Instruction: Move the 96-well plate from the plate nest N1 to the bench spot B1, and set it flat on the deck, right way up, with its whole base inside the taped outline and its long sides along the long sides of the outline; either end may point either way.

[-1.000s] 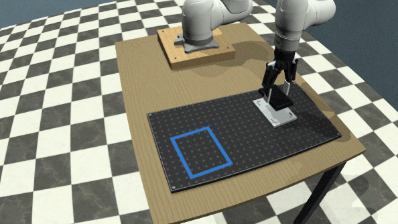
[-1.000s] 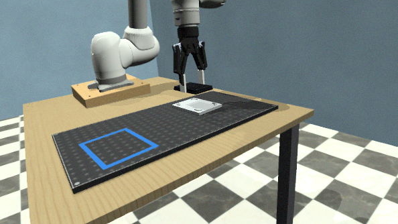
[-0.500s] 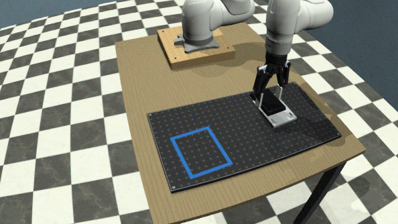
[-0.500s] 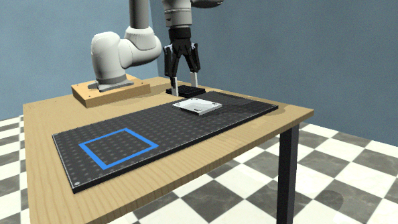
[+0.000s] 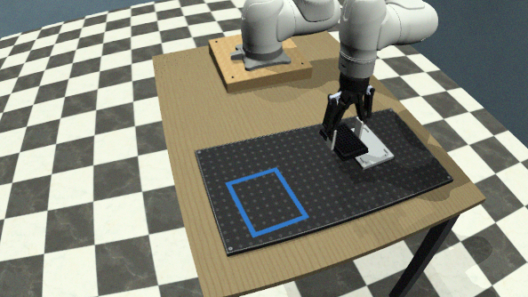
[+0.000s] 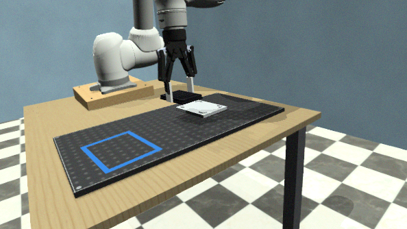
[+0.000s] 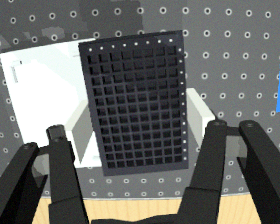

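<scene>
Right now the plate nest N1 is 30 mm behind my hand, 100 mm to the left of it and 90 mm below it. The rest, counted from my hand: black 96-well plate 20 mm below.
</scene>
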